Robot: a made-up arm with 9 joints. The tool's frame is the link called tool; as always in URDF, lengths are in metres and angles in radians. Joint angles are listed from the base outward.
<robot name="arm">
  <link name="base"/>
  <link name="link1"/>
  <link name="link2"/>
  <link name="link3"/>
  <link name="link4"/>
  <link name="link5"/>
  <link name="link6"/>
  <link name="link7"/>
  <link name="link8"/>
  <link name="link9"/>
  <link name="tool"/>
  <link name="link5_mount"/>
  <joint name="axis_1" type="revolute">
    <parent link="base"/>
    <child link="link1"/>
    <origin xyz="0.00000 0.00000 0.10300"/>
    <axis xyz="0 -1 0"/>
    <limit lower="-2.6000" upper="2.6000"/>
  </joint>
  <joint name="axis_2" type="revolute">
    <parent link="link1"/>
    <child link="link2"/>
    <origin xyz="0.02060 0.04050 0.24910"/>
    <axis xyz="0 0 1"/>
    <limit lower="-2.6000" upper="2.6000"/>
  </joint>
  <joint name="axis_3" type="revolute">
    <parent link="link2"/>
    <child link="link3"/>
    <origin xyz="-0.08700 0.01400 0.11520"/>
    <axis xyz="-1 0 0"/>
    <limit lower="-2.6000" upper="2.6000"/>
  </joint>
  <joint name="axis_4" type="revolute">
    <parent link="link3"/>
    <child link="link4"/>
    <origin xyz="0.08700 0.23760 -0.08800"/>
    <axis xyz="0 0 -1"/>
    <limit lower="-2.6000" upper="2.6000"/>
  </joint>
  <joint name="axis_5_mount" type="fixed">
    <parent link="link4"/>
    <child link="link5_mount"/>
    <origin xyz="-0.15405 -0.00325 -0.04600"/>
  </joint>
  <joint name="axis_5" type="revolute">
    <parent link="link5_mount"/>
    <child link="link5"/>
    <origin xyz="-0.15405 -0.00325 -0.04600"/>
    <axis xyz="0 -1 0"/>
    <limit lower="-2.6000" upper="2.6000"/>
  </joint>
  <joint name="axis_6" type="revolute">
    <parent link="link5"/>
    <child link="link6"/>
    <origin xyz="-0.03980 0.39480 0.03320"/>
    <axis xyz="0 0 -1"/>
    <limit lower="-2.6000" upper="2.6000"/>
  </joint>
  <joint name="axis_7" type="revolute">
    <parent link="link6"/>
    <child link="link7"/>
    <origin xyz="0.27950 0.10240 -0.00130"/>
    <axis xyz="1 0 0"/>
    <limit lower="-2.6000" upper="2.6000"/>
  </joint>
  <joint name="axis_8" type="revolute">
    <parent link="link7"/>
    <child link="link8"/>
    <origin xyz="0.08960 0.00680 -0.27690"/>
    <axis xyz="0 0 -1"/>
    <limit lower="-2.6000" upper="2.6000"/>
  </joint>
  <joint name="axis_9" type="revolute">
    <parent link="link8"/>
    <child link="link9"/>
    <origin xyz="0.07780 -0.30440 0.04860"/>
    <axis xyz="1 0 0"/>
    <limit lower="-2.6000" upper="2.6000"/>
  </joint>
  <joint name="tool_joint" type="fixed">
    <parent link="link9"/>
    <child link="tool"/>
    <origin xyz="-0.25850 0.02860 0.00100"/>
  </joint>
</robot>
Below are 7 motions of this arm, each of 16 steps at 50 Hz.
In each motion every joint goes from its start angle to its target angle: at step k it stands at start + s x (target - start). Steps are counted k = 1, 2, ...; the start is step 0. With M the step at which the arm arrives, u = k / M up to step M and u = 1 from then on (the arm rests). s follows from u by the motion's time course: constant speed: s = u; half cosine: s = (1 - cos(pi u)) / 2; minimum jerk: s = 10 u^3 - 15 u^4 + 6 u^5.
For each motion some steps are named. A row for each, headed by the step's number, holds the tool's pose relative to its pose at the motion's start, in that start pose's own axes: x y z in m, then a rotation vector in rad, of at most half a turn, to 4 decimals.
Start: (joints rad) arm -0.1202 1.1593 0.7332 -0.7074 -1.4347 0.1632 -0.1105 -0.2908 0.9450
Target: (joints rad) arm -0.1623 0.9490 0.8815 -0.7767 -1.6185 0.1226 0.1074 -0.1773 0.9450
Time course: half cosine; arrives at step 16
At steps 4, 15, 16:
4: -0.0125 -0.0080 -0.0226 0.0480 0.0219 -0.0373
15: -0.1203 -0.0240 -0.1474 0.3040 0.1540 -0.2852
16: -0.1219 -0.0239 -0.1487 0.3067 0.1556 -0.2884

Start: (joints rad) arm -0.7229 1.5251 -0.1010 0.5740 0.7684 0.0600 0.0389 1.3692 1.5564
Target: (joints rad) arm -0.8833 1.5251 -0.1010 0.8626 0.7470 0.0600 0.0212 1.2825 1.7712
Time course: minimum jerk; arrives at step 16
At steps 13, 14, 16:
13: 0.0423 -0.0378 -0.1877 0.0650 -0.1875 0.1184
14: 0.0445 -0.0395 -0.1937 0.0664 -0.1932 0.1230
16: 0.0457 -0.0403 -0.1965 0.0671 -0.1960 0.1253

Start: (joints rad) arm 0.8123 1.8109 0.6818 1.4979 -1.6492 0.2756 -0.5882 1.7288 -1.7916
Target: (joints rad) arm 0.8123 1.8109 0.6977 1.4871 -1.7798 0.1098 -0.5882 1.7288 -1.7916
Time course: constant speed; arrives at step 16
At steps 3, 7, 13, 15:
3: 0.0001 0.0037 -0.0087 0.0013 -0.0343 -0.0152
7: 0.0008 0.0084 -0.0206 0.0026 -0.0803 -0.0346
13: 0.0029 0.0149 -0.0385 0.0034 -0.1500 -0.0618
15: 0.0039 0.0169 -0.0446 0.0034 -0.1734 -0.0704

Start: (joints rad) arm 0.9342 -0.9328 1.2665 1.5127 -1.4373 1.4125 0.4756 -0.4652 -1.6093
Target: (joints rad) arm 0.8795 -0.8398 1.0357 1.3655 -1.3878 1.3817 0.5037 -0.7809 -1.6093
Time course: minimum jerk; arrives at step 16
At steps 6, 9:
6: 0.0348 -0.0141 -0.0650 -0.0429 -0.1451 -0.0075
9: 0.0856 -0.0367 -0.1357 -0.0959 -0.3276 -0.0109

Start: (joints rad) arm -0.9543 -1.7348 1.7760 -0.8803 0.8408 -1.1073 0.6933 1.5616 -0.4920
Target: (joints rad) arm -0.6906 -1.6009 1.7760 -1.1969 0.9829 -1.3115 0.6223 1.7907 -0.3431
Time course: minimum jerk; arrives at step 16
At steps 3, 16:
3: -0.0022 -0.0068 -0.0116 0.0121 -0.0223 0.0074
16: 0.0496 -0.1090 -0.2819 0.2688 -0.4723 0.1391

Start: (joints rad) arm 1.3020 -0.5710 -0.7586 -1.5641 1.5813 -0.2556 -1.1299 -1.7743 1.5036
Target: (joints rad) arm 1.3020 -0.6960 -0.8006 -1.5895 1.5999 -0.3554 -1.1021 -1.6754 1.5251
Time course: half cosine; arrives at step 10
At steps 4, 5, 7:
4: 0.0102 0.0382 -0.0077 -0.0528 -0.0173 -0.0300
5: 0.0155 0.0551 -0.0120 -0.0768 -0.0246 -0.0426
7: 0.0266 0.0870 -0.0216 -0.1229 -0.0375 -0.0653

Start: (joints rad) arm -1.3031 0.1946 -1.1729 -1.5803 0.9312 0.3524 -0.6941 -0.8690 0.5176
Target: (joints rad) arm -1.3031 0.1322 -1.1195 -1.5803 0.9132 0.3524 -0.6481 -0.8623 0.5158
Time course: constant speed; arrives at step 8
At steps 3, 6, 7, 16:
3: 0.0051 0.0005 -0.0088 -0.0025 0.0201 0.0093
6: 0.0097 0.0009 -0.0177 -0.0048 0.0404 0.0177
7: 0.0112 0.0010 -0.0208 -0.0055 0.0472 0.0203
16: 0.0125 0.0010 -0.0239 -0.0061 0.0541 0.0228

